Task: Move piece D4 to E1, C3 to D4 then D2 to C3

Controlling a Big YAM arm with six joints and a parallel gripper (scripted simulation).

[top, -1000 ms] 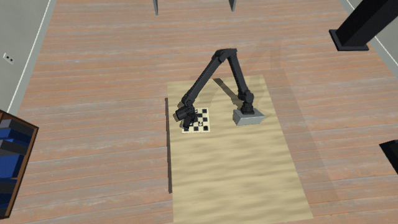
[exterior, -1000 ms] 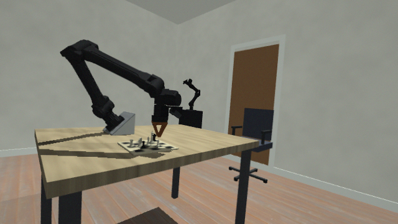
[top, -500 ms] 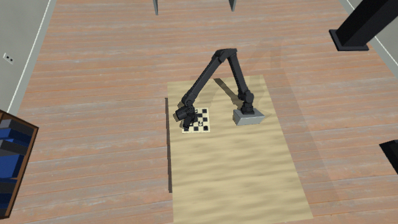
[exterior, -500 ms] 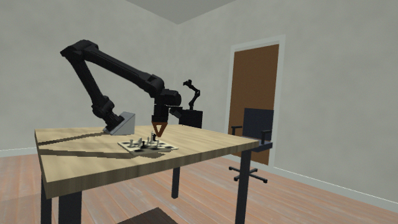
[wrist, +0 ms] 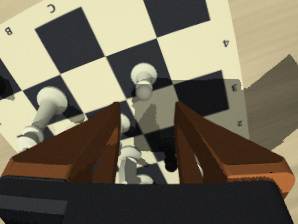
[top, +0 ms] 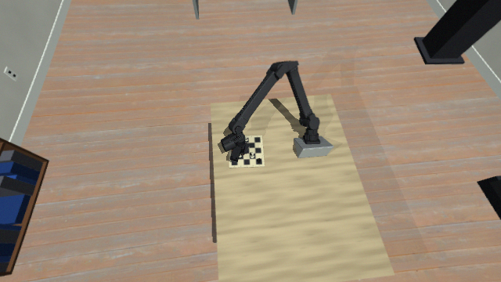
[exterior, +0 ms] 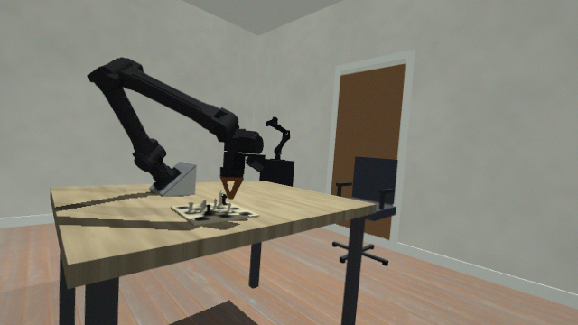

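The small chessboard is 40 mm behind my hand, 40 mm to the right of it and 60 mm below it. From my hand the other things lie so: black pawn 70 mm to the right, 40 mm below.
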